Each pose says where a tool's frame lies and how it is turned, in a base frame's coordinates. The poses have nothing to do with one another.
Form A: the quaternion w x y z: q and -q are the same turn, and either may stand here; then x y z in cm.
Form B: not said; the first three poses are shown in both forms.
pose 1, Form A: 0.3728 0.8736 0.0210 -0.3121 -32.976 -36.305 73.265
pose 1, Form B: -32.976 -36.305 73.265 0.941 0.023 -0.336 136.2
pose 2, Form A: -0.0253 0.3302 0.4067 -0.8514 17.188 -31.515 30.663
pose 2, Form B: 17.188 -31.515 30.663 -0.330 -0.407 0.852 177.1
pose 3, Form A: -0.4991 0.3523 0.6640 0.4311 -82.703 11.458 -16.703
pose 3, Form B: -82.703 11.458 -16.703 -0.407 -0.766 -0.498 120.1
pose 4, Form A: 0.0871 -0.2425 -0.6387 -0.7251 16.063 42.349 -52.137
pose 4, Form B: 16.063 42.349 -52.137 -0.243 -0.641 -0.728 170.0
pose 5, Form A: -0.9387 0.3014 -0.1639 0.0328 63.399 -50.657 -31.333
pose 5, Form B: 63.399 -50.657 -31.333 -0.875 0.476 -0.095 40.3
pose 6, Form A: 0.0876 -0.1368 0.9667 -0.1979 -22.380 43.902 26.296
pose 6, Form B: -22.380 43.902 26.296 -0.137 0.970 -0.199 169.9
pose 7, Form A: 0.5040 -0.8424 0.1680 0.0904 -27.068 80.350 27.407
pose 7, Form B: -27.068 80.350 27.407 -0.975 0.195 0.105 119.5
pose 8, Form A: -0.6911 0.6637 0.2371 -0.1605 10.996 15.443 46.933
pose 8, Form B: 10.996 15.443 46.933 -0.918 -0.328 0.222 92.6
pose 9, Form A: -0.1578 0.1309 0.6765 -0.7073 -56.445 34.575 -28.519
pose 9, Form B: -56.445 34.575 -28.519 -0.133 -0.685 0.716 161.8
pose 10, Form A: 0.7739 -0.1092 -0.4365 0.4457 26.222 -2.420 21.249
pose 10, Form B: 26.222 -2.420 21.249 -0.172 -0.689 0.704 78.6
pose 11, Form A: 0.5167 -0.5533 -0.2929 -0.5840 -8.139 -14.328 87.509
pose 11, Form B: -8.139 -14.328 87.509 -0.646 -0.342 -0.682 117.8
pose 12, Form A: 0.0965 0.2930 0.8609 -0.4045 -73.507 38.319 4.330
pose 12, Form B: -73.507 38.319 4.330 0.294 0.865 -0.406 168.9
